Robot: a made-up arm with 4 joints.
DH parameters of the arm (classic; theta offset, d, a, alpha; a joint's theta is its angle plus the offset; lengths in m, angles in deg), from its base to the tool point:
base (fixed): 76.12 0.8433 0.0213 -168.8
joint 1: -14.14 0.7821 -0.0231 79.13
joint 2: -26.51 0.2 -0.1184 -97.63
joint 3: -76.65 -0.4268 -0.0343 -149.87
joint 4: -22.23 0 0.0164 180
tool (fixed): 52.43 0.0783 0 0
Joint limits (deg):
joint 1: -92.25..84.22
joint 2: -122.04..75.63
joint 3: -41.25..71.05
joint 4: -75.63..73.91
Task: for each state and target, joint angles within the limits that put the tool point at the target. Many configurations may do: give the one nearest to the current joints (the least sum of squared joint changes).
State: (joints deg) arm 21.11 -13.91 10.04 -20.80
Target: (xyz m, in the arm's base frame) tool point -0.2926 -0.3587 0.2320
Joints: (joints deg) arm -13.29 -9.76 8.81 -20.49
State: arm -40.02 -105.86 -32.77 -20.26
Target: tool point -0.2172 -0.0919 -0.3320
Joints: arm -57.45 -121.91 -36.24 -21.73
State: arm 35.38 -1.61 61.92 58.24
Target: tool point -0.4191 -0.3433 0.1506
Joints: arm 0.48 -25.80 44.28 33.51
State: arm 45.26 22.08 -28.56 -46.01
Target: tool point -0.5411 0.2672 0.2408
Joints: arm 82.31 -20.29 23.14 2.83
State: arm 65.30 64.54 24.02 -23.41
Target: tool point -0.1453 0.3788 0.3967
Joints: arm 59.05 72.51 37.40 -13.96
